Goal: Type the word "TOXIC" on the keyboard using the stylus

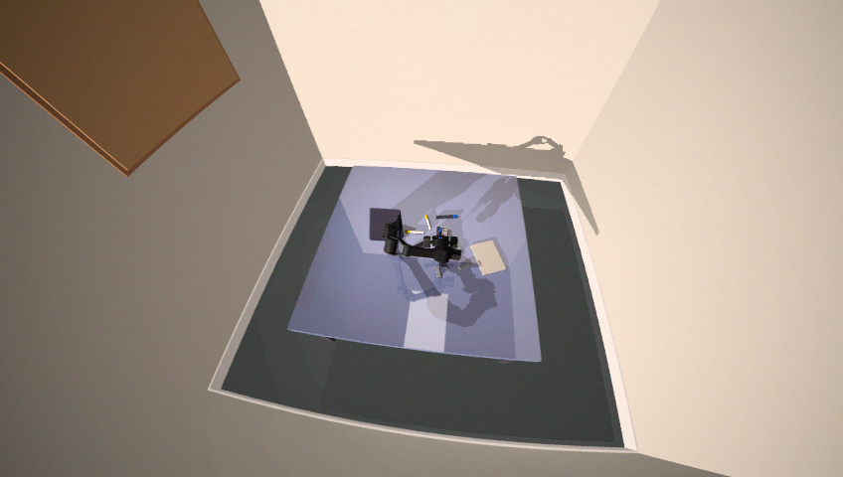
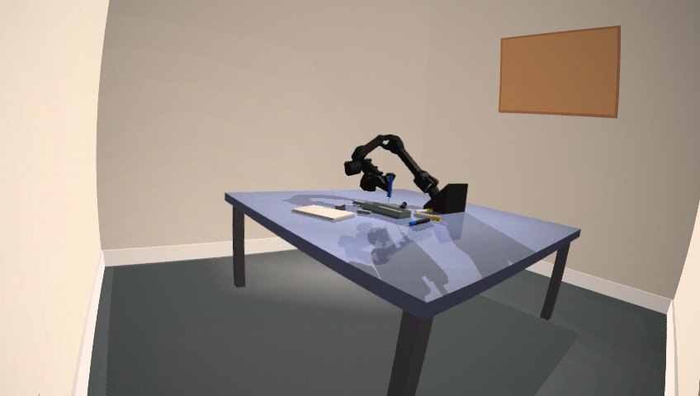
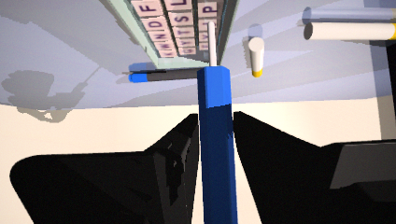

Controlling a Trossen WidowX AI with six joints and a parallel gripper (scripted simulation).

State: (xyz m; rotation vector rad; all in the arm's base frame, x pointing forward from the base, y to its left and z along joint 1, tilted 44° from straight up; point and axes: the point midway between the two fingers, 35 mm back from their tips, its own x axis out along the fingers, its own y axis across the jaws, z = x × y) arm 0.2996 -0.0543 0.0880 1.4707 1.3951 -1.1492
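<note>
Right now my gripper tip is 4 cm to the left of the Q key and 8 cm above it. The rest, counted from my gripper tip: blue stylus: 1 cm below; then cream notepad: 28 cm ahead, 10 cm to the right, 9 cm below; then black pen: 8 cm ahead, 21 cm to the left, 8 cm below.
</note>
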